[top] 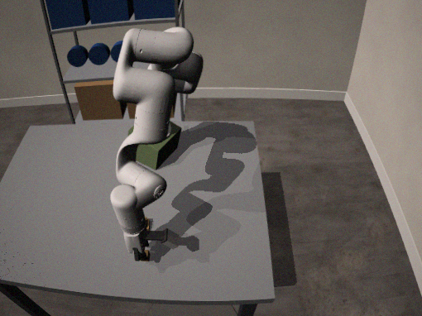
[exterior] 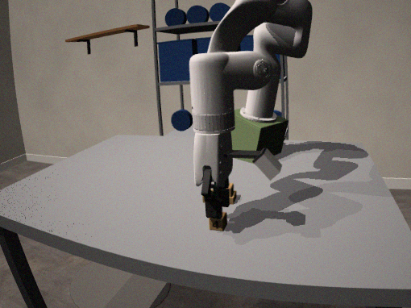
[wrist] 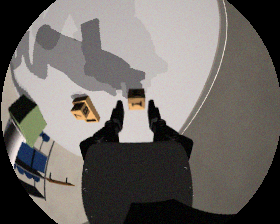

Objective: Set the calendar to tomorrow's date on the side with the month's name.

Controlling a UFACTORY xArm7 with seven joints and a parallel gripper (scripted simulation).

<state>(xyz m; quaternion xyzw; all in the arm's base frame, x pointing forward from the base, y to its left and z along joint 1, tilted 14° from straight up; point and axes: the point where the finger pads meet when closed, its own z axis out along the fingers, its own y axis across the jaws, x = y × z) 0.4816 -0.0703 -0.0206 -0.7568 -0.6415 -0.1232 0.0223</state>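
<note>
Right now the cube is 4 cm below my hand. The rest, counted from my hand: wooden calendar tray: 13 cm behind, 5 cm below, 2 cm to the right.
</note>
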